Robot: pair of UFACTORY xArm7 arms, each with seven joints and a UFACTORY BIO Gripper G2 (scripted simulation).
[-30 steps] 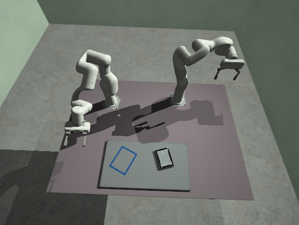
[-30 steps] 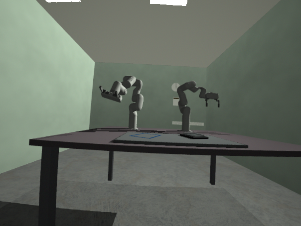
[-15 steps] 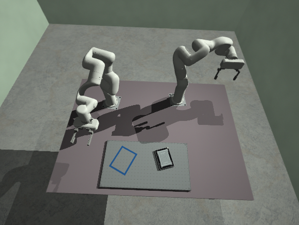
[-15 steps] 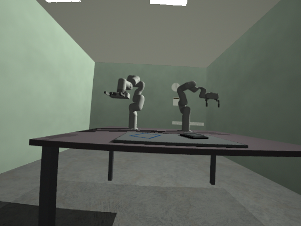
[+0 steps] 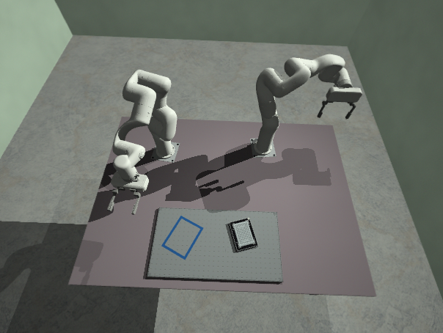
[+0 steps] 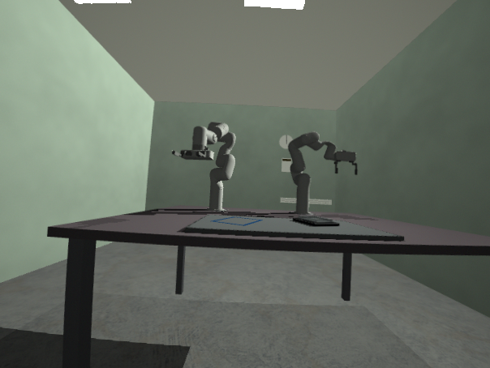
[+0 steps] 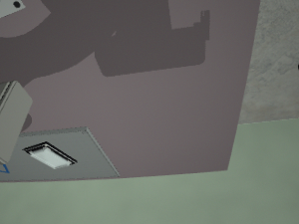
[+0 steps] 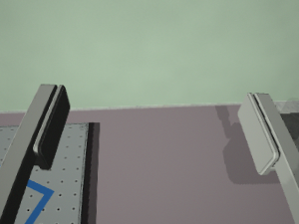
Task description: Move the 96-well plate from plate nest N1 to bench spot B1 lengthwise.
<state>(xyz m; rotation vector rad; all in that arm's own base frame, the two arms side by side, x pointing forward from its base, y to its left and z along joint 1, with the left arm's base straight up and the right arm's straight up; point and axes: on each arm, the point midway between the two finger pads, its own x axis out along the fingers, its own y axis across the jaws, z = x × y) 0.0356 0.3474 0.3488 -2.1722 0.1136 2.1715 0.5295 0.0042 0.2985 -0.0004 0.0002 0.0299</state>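
My right gripper is now 580 mm to the right of the white 96-well plate, 270 mm above it and 80 mm short of it. Round my right hand: black plate nest: 580 mm to the left, 280 mm below, 80 mm ahead.
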